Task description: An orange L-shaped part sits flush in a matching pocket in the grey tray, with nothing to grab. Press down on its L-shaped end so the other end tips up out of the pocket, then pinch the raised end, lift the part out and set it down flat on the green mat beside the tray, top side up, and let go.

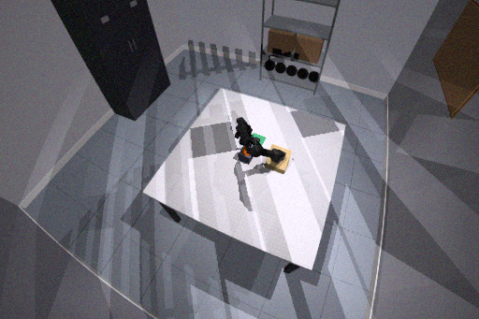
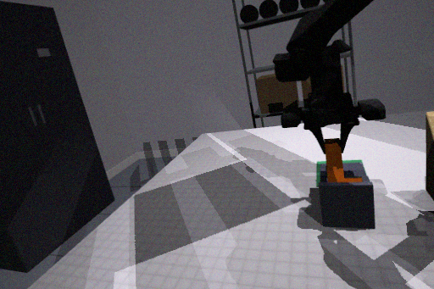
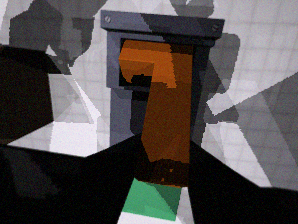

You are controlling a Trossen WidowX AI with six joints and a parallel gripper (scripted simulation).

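Right now the green mat is 10 mm behind my gripper tip, 140 mm to the right of it and 130 mm below it. From my gripper tip the other things lie so: orange L-shaped part: 20 mm behind, 30 mm to the left, 30 mm below.
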